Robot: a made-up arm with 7 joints.
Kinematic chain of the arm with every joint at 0, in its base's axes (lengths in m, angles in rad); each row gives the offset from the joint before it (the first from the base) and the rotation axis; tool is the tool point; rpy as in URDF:
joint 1: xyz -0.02 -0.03 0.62 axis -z
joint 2: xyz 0 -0.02 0.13 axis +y
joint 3: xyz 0 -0.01 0.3 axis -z
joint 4: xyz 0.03 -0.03 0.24 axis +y
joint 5: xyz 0 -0.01 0.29 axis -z
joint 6: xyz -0.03 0 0.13 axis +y
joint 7: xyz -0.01 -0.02 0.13 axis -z
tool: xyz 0.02 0 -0.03 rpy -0.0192 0.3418 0.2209
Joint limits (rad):
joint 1: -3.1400..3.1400
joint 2: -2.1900..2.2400
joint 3: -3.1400..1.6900
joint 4: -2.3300..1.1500
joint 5: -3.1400..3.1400
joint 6: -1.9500..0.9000
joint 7: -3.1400..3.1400
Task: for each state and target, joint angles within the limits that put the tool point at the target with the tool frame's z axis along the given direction. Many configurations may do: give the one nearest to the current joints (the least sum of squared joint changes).
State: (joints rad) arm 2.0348 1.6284 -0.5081 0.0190 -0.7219 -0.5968 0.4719
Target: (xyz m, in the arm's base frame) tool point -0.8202 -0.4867 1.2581 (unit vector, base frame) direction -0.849 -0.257 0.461
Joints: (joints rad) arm 2.4443 1.0379 -0.6191 -0.1164 -0.8313 -0.5887 0.7099
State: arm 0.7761 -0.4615 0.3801 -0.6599 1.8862 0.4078 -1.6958
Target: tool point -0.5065 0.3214 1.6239 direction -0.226 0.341 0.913
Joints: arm 0.6704 -0.5927 0.0987 -0.0779 1.6608 0.0770 -2.0872
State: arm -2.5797 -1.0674 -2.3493 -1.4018 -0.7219 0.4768 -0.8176
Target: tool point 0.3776 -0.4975 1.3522 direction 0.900 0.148 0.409
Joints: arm -1.9864 -1.2802 -2.7537 -1.2074 -0.9987 0.5700 -0.8430
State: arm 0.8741 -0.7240 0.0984 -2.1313 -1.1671 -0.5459 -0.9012
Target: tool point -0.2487 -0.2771 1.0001 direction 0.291 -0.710 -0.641
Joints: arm 0.1883 0.0957 -0.3777 -2.2662 -1.2644 -1.3905 -1.1249
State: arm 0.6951 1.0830 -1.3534 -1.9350 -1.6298 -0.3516 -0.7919
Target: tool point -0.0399 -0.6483 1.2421 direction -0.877 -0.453 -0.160
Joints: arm 0.7224 0.9275 -0.9385 -1.3507 -1.1845 -0.8259 -1.0800
